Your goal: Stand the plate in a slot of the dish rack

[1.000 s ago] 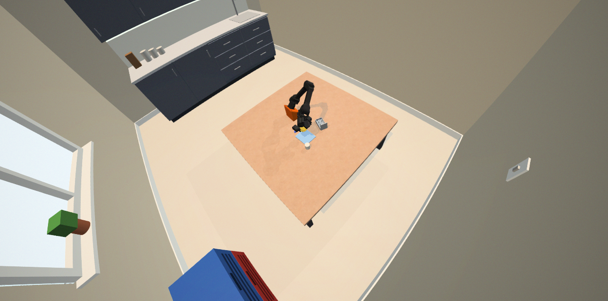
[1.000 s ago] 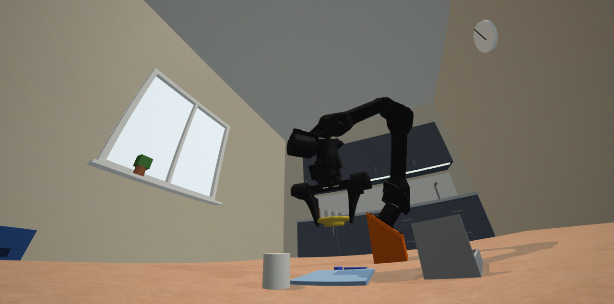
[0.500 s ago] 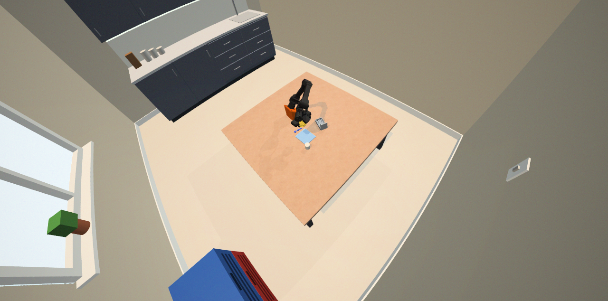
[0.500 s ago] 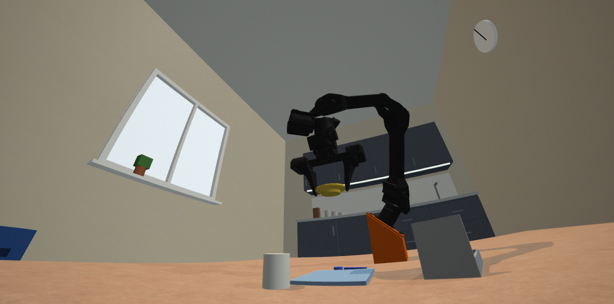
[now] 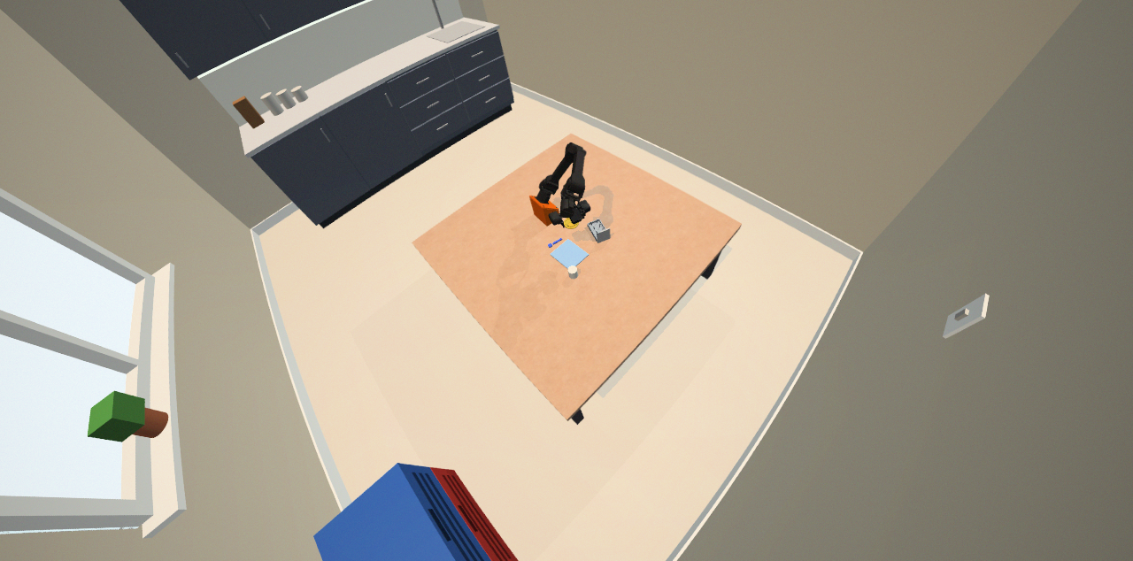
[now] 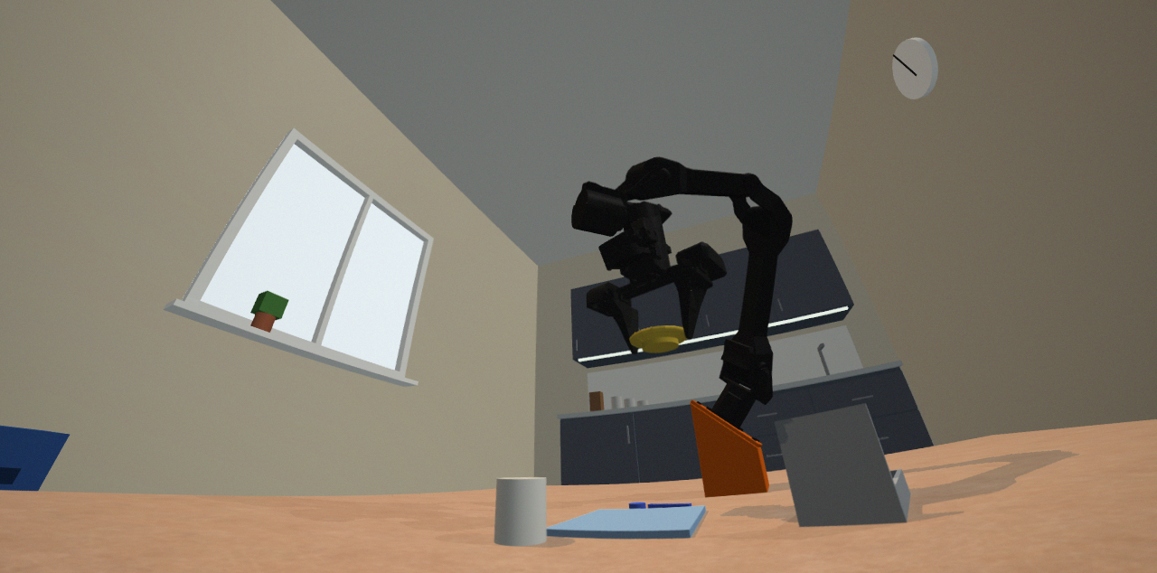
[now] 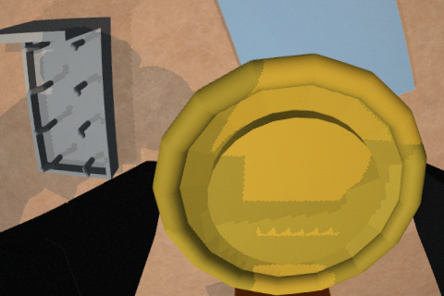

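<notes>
My gripper tip is 16 cm to the right of the grey dish rack and 16 cm above it. Round my gripper tip: light blue mat: 18 cm below, 5 cm to the right, 2 cm ahead; blue pen: 18 cm below, 9 cm behind, 7 cm to the right; yellow plate: 1 cm above.
</notes>
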